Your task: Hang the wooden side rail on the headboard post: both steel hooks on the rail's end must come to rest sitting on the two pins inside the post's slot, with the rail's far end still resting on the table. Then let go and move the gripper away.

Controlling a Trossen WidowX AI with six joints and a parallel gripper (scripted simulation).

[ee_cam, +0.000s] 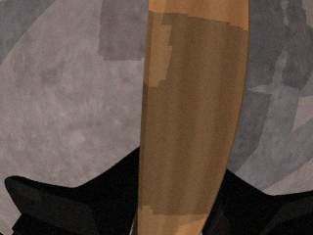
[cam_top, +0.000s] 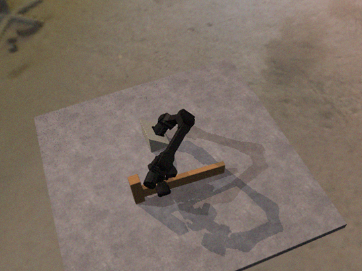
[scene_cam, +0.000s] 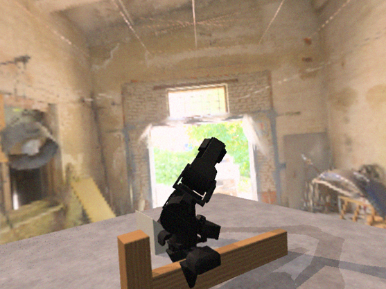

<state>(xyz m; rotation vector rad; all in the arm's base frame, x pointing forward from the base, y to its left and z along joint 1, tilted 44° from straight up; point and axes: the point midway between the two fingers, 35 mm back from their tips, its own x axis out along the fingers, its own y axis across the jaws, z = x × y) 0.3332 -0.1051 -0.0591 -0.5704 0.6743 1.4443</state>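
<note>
My gripper tip is 12 cm to the left of the wooden headboard post, 4 cm below it and 1 cm past it.
</note>
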